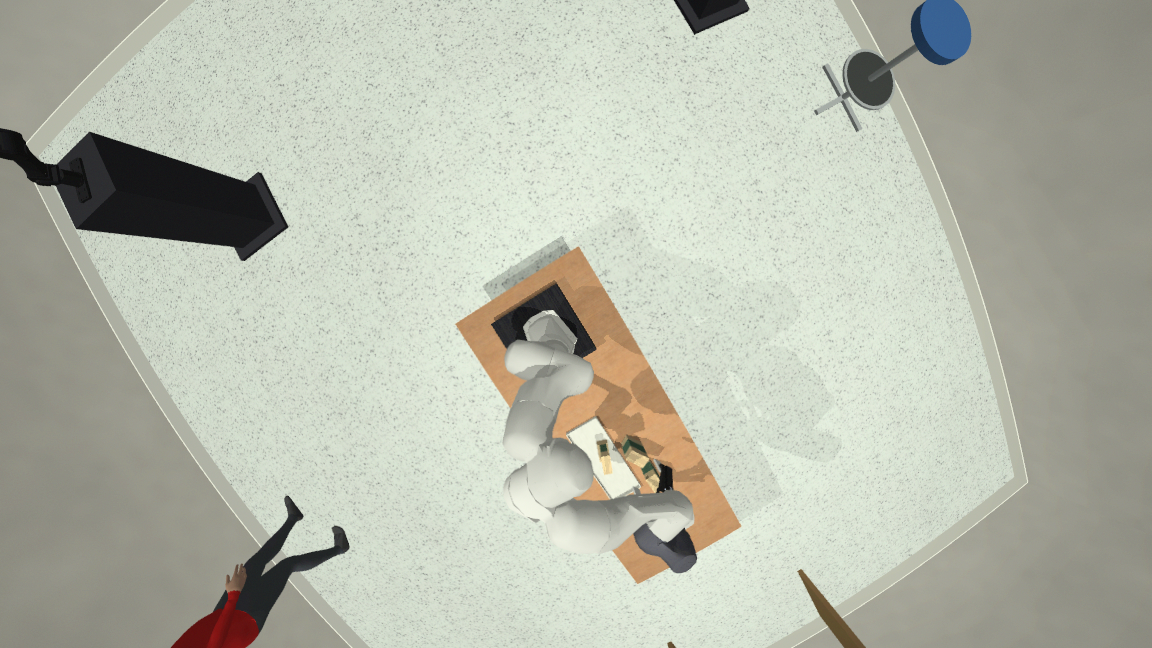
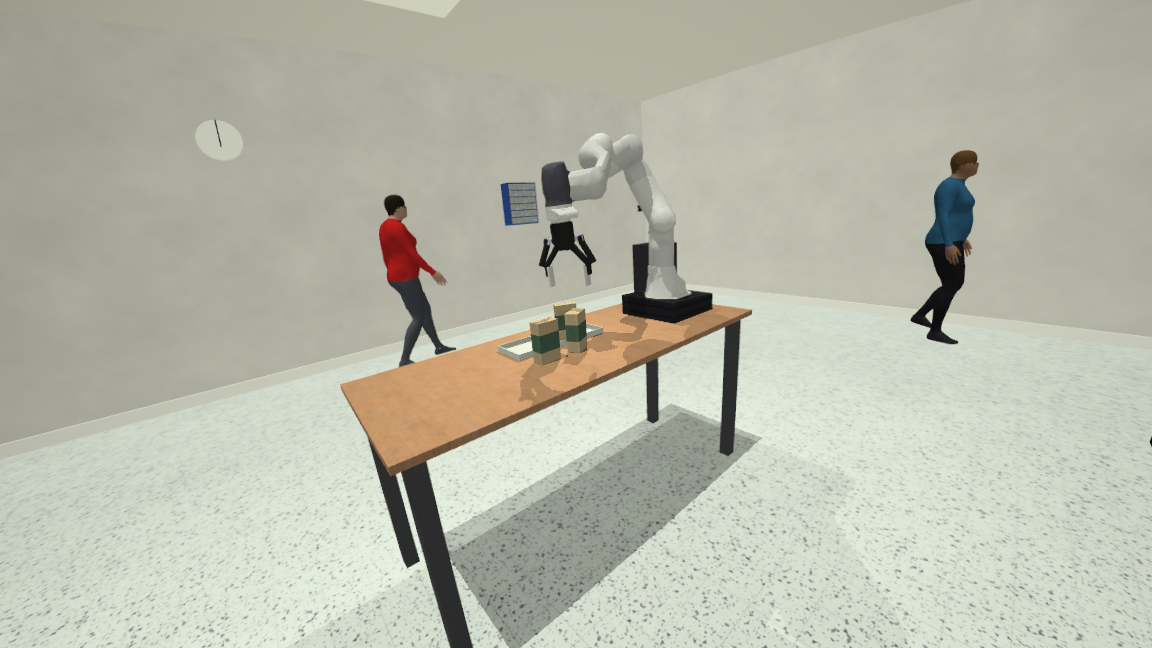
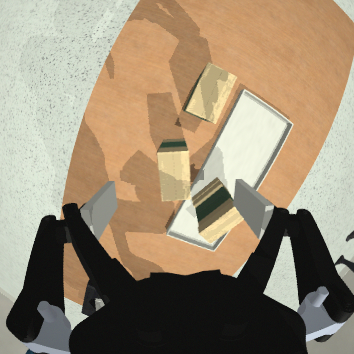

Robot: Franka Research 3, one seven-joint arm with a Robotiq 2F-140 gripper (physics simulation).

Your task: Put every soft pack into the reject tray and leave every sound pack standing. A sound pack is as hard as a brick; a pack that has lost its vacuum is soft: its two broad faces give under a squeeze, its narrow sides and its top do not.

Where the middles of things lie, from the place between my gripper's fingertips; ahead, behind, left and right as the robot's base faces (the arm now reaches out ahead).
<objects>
I see the white reject tray [image 1: 619,484] 15 cm to the right of my hand and 22 cm below it.
</objects>
